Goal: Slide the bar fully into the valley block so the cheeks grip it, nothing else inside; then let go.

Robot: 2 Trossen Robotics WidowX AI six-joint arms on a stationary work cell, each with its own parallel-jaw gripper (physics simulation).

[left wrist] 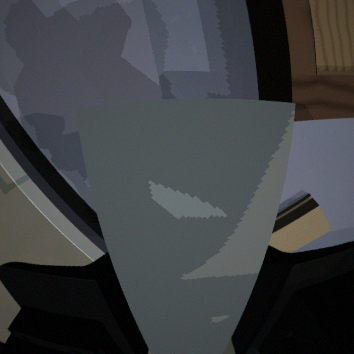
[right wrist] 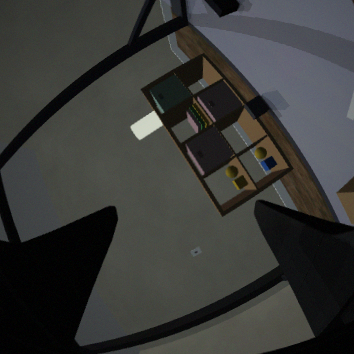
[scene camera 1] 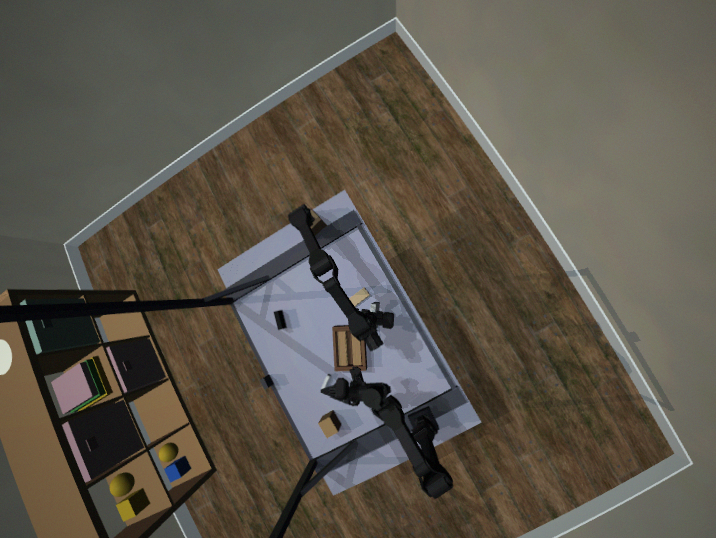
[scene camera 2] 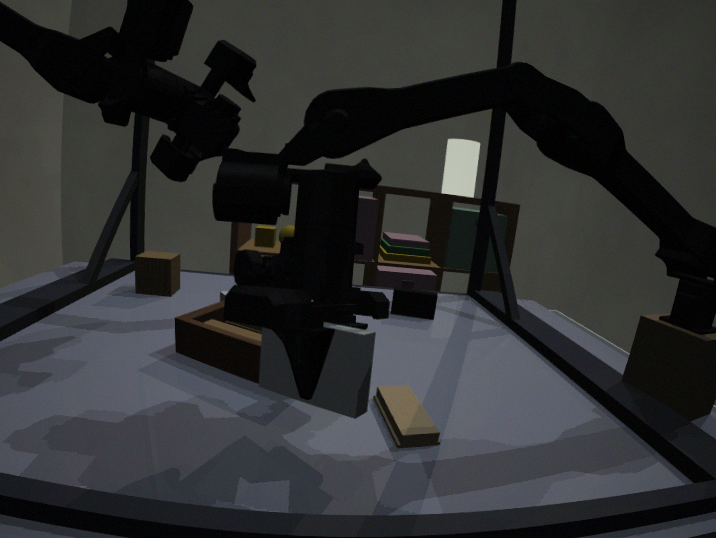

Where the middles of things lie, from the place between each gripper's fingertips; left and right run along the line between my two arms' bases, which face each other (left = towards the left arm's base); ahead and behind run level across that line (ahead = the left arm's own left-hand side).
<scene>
I see the tan bar (scene camera 2: 409,424) 10 cm to the left of my left hand, 4 cm below it and 4 cm behind it. Also, from my left hand: pale grey slab (left wrist: 186,191) 3 cm above, 1 cm behind; then black block (scene camera 2: 407,302) 41 cm behind, 19 cm to the left, 2 cm below.
Now: the pale grey slab 260 mm ahead of my right hand, 140 mm to the left of it and 230 mm below it. Round my right hand: tan bar (230 mm ahead, 250 mm to the left, 310 mm below); then black block (150 mm behind, 340 mm to the left, 290 mm below).
</scene>
